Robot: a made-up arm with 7 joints. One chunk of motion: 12 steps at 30 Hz.
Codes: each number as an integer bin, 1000 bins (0 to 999) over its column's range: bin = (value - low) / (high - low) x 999, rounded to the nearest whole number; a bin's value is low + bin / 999 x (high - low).
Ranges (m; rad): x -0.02..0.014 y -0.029..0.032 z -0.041..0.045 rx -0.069..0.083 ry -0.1..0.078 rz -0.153..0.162
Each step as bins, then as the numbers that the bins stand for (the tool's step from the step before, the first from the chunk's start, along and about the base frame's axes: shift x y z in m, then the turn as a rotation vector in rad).
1 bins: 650 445 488 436 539 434
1 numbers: 0.00212 -0.00183 0.00101 -0.00266 -0.00396 -0.01615
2 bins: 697 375 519 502 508 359
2 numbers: 0.00372 -0.00610 0.00368 0.00738 -0.00949 -0.03980
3 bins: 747 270 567 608 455 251
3 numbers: 0.00542 -0.01251 0.00781 0.02351 -0.01893 -0.07386
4 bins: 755 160 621 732 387 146
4 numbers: 0.00570 -0.01923 0.01246 0.04238 -0.03105 -0.10696
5 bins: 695 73 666 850 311 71
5 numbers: 0.00365 -0.02454 0.01633 0.06033 -0.04459 -0.13061
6 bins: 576 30 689 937 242 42
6 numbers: -0.00040 -0.02717 0.01831 0.07357 -0.05688 -0.13976
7 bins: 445 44 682 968 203 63
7 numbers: -0.00485 -0.02631 0.01771 0.07828 -0.06383 -0.13314
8 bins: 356 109 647 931 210 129
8 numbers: -0.00788 -0.02234 0.01470 0.07265 -0.06258 -0.11232
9 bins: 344 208 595 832 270 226
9 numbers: -0.00829 -0.01630 0.01022 0.05759 -0.05189 -0.08174
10 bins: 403 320 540 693 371 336
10 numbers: -0.00628 -0.00946 0.00549 0.03644 -0.03390 -0.04705
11 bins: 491 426 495 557 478 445
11 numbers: -0.00329 -0.00299 0.00161 0.01575 -0.01483 -0.01268
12 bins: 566 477 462 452 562 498
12 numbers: -0.00074 0.00013 -0.00123 -0.00023 0.00014 0.00403
